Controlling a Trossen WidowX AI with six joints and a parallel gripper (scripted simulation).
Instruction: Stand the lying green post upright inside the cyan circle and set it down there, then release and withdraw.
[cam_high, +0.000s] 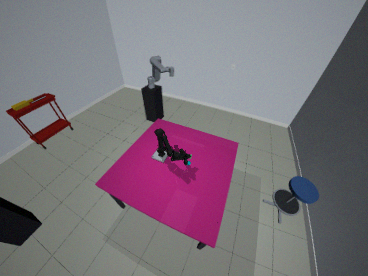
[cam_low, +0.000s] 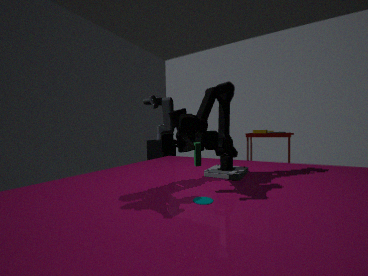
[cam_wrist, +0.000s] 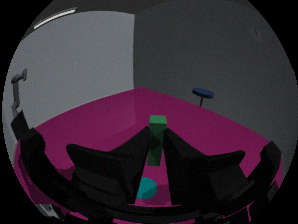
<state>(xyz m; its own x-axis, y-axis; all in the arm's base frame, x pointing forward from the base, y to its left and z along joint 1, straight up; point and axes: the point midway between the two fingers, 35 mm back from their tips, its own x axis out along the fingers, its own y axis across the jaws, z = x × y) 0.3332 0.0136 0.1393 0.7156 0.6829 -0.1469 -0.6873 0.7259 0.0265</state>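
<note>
My gripper tip is now 20 mm past the cyan circle and 160 mm above it. The rest, counted from my gripper tip: green post (20 mm below).
</note>
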